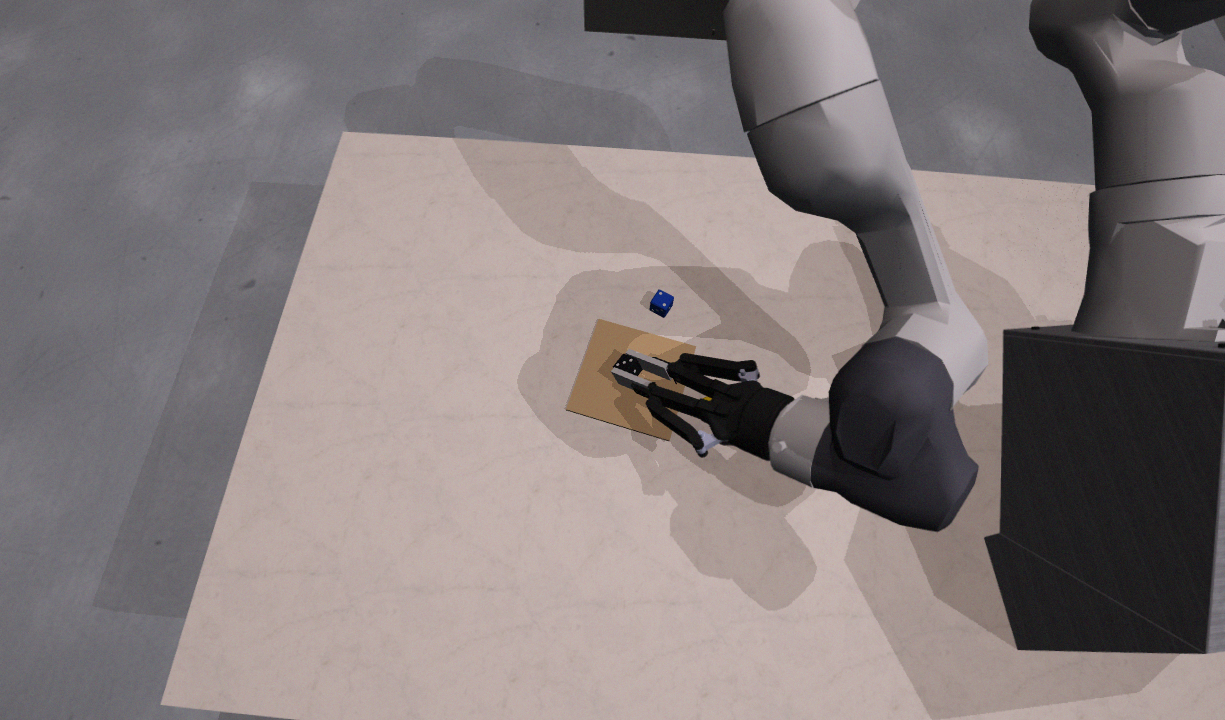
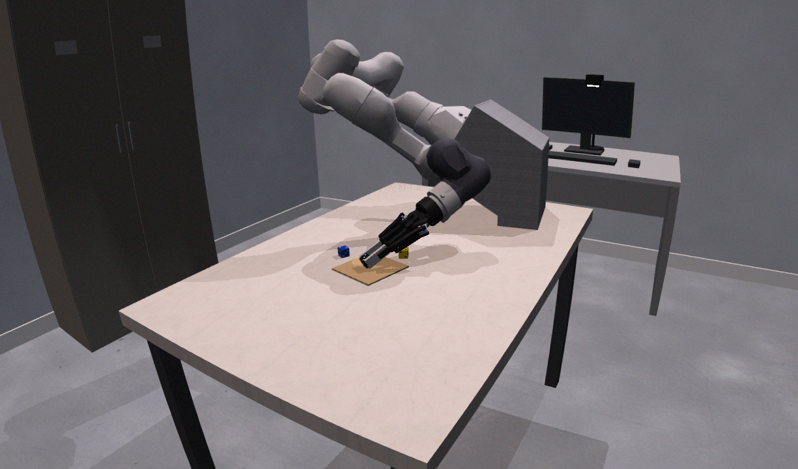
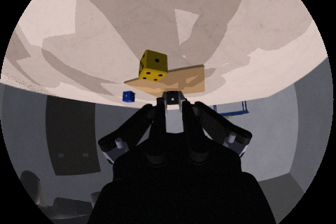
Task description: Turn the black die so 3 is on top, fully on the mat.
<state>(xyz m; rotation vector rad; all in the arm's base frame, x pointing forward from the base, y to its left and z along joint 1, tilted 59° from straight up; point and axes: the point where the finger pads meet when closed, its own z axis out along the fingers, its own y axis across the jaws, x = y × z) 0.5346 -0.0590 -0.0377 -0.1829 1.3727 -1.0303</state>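
Right now the black die is 2 cm ahead of my hand, 1 cm to the right of it and 1 cm below it. Round my hand: tan mat 1 cm ahead, 1 cm to the right, 3 cm below; then blue die 2 cm behind, 12 cm to the right, 2 cm below; then yellow die 9 cm behind, 3 cm to the left, 2 cm below.
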